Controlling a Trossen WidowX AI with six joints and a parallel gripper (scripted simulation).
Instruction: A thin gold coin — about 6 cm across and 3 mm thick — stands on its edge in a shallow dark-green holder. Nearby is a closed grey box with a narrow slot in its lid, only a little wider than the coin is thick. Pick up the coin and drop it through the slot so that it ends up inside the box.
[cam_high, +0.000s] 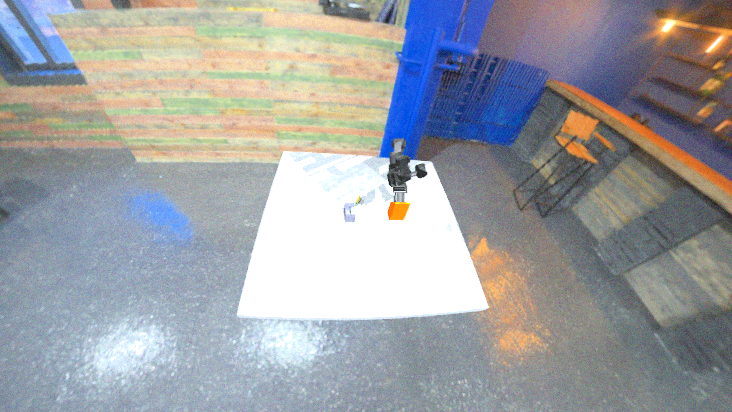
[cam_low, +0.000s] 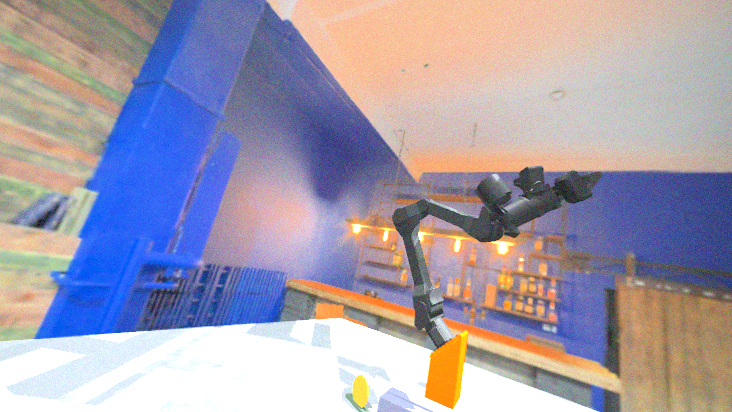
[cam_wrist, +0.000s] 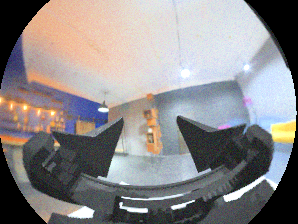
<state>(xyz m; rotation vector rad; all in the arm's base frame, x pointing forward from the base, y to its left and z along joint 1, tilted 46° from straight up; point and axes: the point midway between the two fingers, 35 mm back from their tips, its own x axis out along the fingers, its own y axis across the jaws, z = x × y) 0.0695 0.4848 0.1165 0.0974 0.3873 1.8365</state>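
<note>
Right now the coin is 55 cm below my gripper tip, 38 cm to the right of it and 17 cm ahead of it.
</note>
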